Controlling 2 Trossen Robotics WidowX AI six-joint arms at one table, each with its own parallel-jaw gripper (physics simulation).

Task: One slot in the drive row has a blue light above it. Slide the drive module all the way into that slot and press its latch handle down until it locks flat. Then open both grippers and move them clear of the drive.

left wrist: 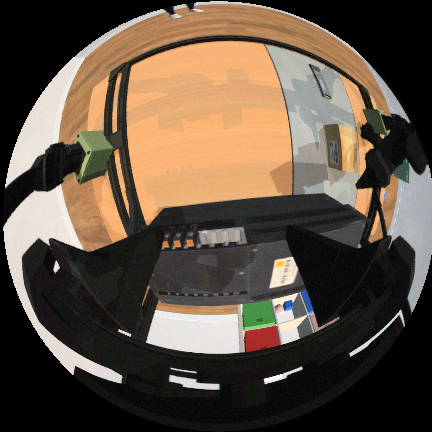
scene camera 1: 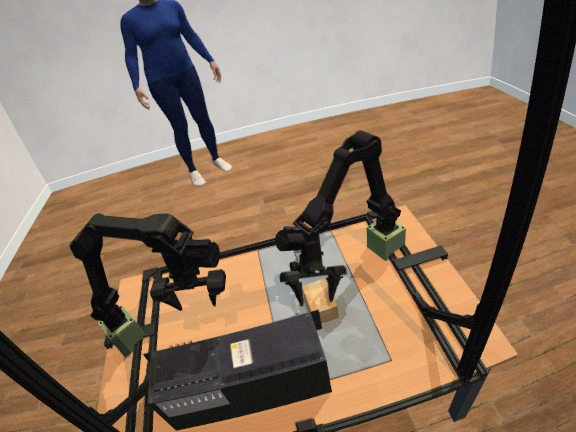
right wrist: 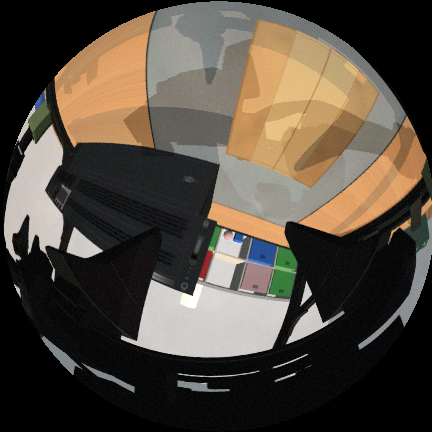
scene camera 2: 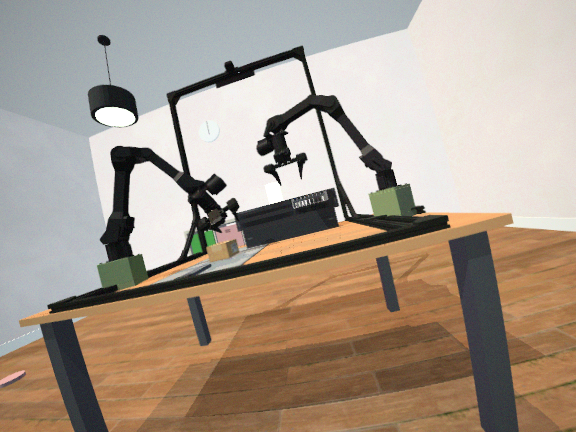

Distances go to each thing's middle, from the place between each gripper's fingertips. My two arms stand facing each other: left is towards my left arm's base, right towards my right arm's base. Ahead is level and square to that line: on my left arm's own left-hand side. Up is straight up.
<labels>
The tan cardboard box (scene camera 1: 316, 294) lies 9 cm below my right hand, 7 cm ahead of it and 3 cm to the right of it. The rest, counted from my right hand: grey mat (scene camera 1: 351, 343) (12 cm below, 12 cm ahead, 2 cm to the right).
Right now the tan cardboard box is 33 cm to the right of my left hand, 20 cm below it and 4 cm ahead of it. From my left hand the other things lie so: grey mat: 33 cm to the right, 24 cm below, 9 cm ahead.
</labels>
